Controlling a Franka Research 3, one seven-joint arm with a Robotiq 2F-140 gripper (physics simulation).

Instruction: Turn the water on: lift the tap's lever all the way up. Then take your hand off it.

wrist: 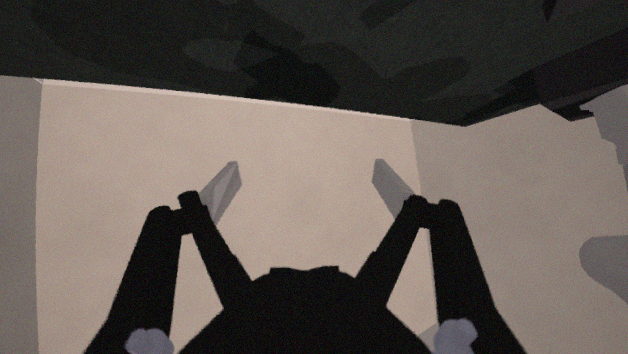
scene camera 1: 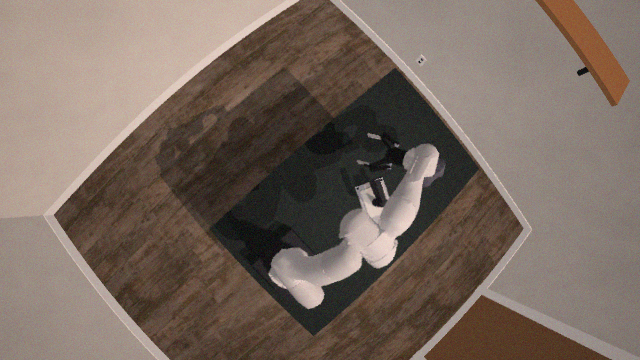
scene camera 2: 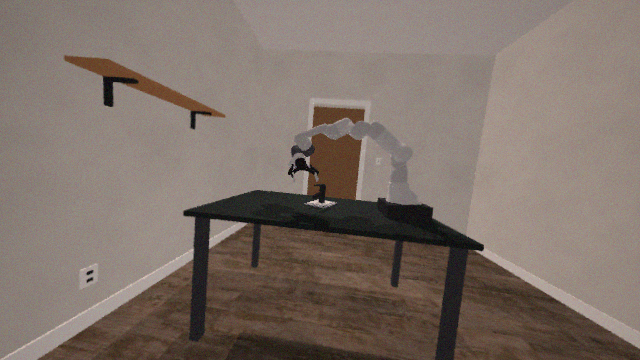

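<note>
A small black tap point(scene camera 1: 380, 192) point(scene camera 2: 322, 194) stands upright on a white base plate point(scene camera 1: 366, 198) point(scene camera 2: 328, 204) on the dark table. In scene camera 2 a thin black part sticks out to the left at the tap's top, and another lower down; the lever's exact angle is too small to tell. My gripper point(scene camera 1: 367, 149) point(scene camera 2: 305, 177) point(wrist: 306, 171) is wide open with nothing between its fingers. It hangs above the table, apart from the tap, higher than it and to its left in scene camera 2. The tap does not show clearly in the wrist view.
The dark table point(scene camera 1: 425, 110) point(scene camera 2: 240, 205) point(wrist: 150, 45) carries the arm's black base point(scene camera 2: 407, 211). The white arm point(scene camera 1: 320, 265) point(scene camera 2: 345, 128) arches above the table, close over the tap's plate in scene camera 1. A wooden shelf point(scene camera 1: 585, 45) point(scene camera 2: 165, 93) is fixed to the wall.
</note>
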